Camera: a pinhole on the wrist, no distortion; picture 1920 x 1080 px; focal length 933.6 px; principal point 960.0 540.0 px. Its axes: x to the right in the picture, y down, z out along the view. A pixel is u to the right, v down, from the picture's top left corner.
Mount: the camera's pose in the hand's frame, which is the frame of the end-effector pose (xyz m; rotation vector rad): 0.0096 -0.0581 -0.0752 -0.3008 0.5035 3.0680
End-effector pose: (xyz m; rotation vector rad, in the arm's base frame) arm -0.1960 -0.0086 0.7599 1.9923 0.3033 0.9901
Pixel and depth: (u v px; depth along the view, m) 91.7 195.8 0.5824
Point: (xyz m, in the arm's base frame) 0.4159 -0.2705 1.1067
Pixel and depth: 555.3 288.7 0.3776
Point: 0.0525 -0.2117 0.8574
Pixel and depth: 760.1 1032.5 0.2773
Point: 0.0039 -0.0827 0.6056
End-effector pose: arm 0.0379 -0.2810 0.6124 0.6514 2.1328 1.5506
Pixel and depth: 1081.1 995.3 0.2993
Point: 0.2399 -0.1796 0.4514
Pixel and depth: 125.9 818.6 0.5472
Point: 0.0689 0.3748 0.3912
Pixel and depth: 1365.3 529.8 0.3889
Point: 0.3770 -0.2076 0.6184
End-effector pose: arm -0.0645 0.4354 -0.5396 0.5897 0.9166 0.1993
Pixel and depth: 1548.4 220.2 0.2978
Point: -0.0836 0.3998 -0.2498
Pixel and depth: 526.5 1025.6 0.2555
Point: 0.1505 0.2917 -0.5402
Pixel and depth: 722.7 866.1 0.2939
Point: 0.1385 0.2982 -0.4759
